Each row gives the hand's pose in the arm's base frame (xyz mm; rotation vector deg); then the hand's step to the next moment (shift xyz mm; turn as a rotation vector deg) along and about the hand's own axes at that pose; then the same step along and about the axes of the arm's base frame.
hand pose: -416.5 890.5 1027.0 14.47 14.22 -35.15
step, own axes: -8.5 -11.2 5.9 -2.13 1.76 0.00
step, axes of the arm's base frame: -12.5 -6.1 6.3 -0.64 2.52 0.92
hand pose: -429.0 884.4 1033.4 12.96 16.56 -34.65
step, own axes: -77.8 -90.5 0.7 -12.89 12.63 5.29
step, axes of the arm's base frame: -114.0 -31.8 15.2 -1.64 15.32 10.78
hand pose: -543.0 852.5 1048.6 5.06 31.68 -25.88
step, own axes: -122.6 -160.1 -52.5 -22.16 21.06 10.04
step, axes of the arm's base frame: -188.2 -85.5 26.0 -2.65 25.56 19.36
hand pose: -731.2 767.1 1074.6 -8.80 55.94 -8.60
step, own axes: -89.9 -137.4 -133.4 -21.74 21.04 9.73
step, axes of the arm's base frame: -168.5 -125.2 26.4 -2.68 25.44 18.86
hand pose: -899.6 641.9 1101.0 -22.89 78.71 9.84
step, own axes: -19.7 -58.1 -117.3 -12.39 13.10 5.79
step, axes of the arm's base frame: -91.1 -95.1 12.8 -1.69 15.61 10.58
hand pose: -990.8 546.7 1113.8 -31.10 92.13 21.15
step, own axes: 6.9 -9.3 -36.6 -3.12 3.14 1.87
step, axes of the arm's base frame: -25.9 -28.3 -2.0 0.01 4.02 2.63
